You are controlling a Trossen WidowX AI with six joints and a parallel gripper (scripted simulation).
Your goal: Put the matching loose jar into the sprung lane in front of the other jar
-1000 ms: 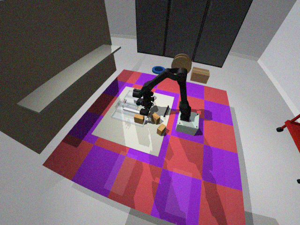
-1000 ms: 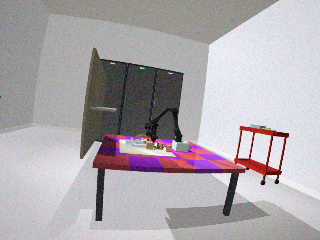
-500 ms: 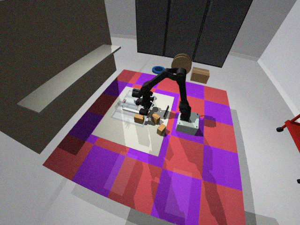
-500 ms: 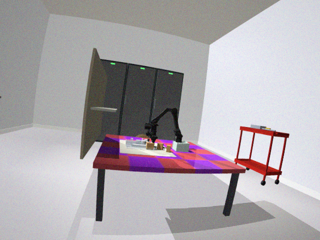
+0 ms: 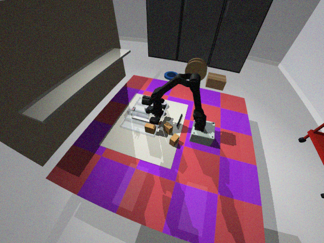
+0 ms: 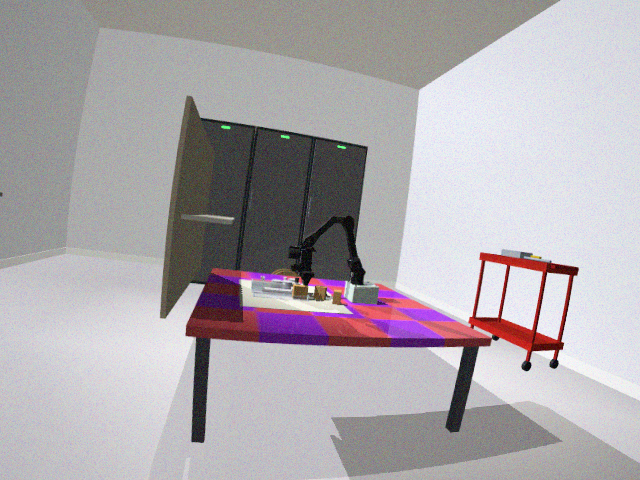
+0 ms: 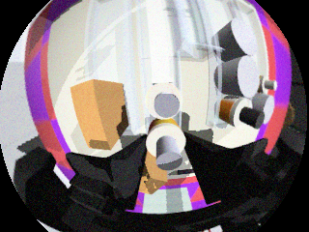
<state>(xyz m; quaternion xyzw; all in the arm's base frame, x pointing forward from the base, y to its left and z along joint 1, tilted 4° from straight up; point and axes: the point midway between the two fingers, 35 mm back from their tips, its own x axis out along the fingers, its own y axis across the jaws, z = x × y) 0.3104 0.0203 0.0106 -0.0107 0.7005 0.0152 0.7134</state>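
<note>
My gripper tip is now 30 mm short of the brown box, 80 mm to the right of it and 10 mm above it. From my gripper tip the other things lie so: clear pusher rack: 170 mm ahead, 20 mm to the right, 30 mm below.
</note>
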